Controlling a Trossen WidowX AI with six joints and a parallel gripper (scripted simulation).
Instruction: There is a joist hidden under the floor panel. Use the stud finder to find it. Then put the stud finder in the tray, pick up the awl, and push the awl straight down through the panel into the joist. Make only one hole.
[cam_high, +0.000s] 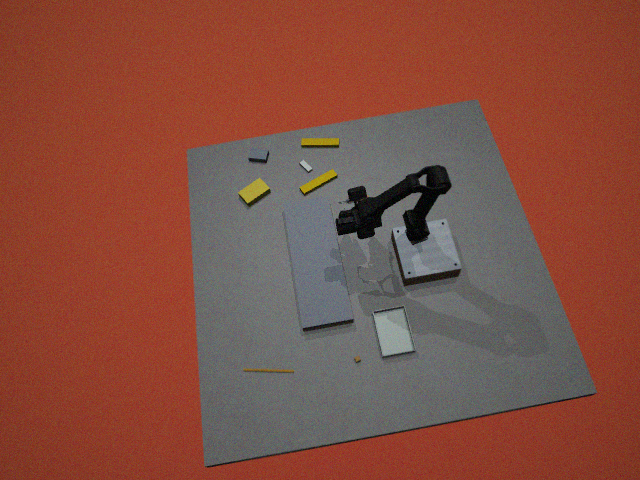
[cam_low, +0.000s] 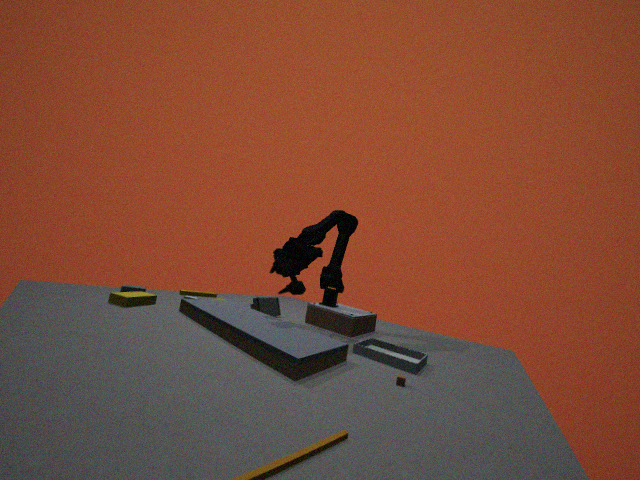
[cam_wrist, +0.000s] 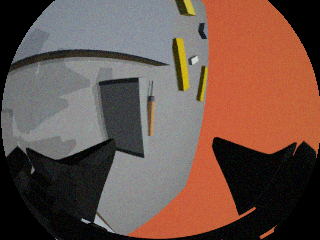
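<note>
Right now the stud finder is 110 mm below my gripper tip, 50 mm to the right of it and 20 mm behind it. From my gripper tip the other things lie so: white piece 340 mm to the right, 130 mm below, 100 mm ahead; then awl 130 mm below, 110 mm to the right, 10 mm behind; then tray 450 mm to the left, 120 mm below, 50 mm ahead.
</note>
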